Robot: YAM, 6 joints.
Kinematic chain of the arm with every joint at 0, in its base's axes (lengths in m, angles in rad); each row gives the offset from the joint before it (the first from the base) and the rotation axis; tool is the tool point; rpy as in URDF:
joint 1: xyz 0 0 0.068 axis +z
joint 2: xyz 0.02 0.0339 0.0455 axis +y
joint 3: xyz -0.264 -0.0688 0 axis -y
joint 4: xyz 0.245 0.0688 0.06 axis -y
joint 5: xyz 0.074 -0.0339 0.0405 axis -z
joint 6: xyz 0.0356 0 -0.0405 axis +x
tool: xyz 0 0 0 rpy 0 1.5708 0
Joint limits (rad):
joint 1: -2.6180..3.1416
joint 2: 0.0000..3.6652
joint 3: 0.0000..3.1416
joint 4: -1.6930..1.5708
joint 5: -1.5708..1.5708
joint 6: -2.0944..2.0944
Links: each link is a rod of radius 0.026 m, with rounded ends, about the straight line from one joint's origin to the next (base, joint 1, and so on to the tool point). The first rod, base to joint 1, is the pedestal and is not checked.
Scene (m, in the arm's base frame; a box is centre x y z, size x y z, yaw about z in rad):
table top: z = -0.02
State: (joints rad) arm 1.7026 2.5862 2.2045 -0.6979 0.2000 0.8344
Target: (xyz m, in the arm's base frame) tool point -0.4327 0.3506 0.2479
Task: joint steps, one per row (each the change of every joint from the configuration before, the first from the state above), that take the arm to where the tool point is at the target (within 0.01 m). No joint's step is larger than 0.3 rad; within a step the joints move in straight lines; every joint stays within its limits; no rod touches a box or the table.
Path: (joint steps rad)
1: 0.2559 -0.0436 0.0538 0.0279 -0.0166 0.0000
2: 0.2558 -0.0436 0.0537 0.0278 -0.0165 0.0000
3: 0.2559 -0.0435 0.0538 0.0279 -0.0166 0.0000

